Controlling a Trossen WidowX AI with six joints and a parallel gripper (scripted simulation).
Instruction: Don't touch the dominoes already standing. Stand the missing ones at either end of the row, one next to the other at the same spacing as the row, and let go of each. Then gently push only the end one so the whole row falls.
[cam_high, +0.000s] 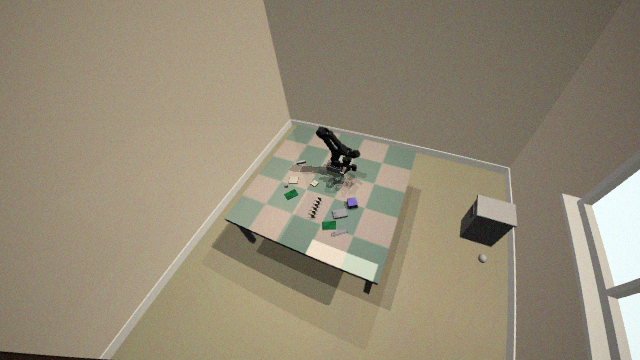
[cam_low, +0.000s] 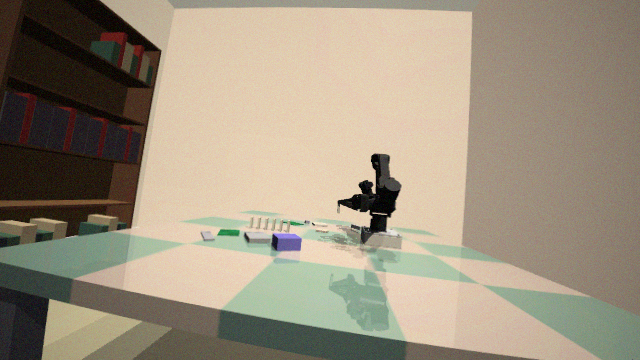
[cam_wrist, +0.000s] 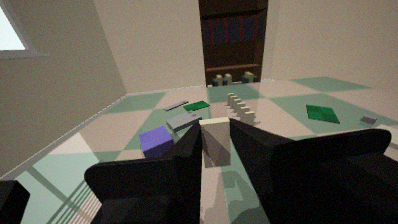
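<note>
The purple block lies 13 cm ahead of my gripper tip, 16 cm to the left of it and 14 cm below it. Round my gripper tip: grey plate: 25 cm ahead, 12 cm to the left, 15 cm below.
</note>
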